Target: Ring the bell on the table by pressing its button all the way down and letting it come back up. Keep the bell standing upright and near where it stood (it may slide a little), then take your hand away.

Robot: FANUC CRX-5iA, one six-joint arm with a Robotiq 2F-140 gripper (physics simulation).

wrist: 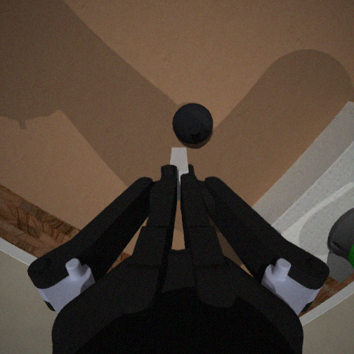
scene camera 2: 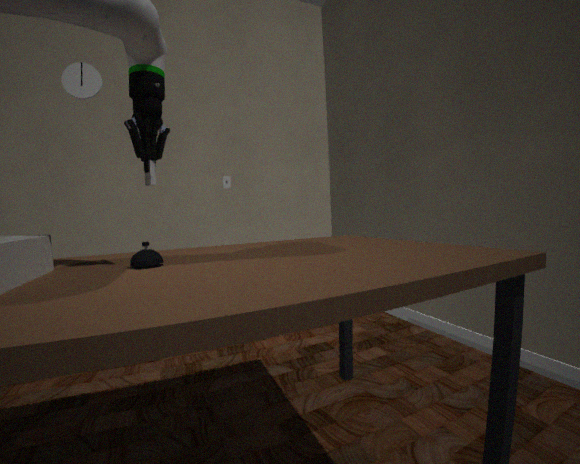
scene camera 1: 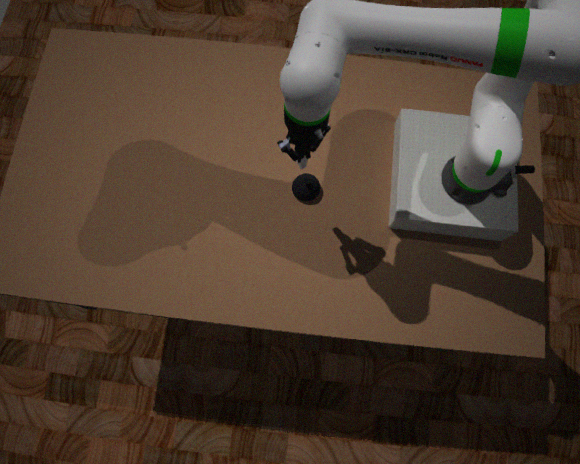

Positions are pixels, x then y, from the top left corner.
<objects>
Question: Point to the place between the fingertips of my gripper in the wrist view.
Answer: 178, 158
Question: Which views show my gripper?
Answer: The wrist view, scene camera 2 and scene camera 1: all of them.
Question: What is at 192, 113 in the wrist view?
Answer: A bell.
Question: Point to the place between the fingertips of my gripper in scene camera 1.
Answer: At 301, 164
</objects>
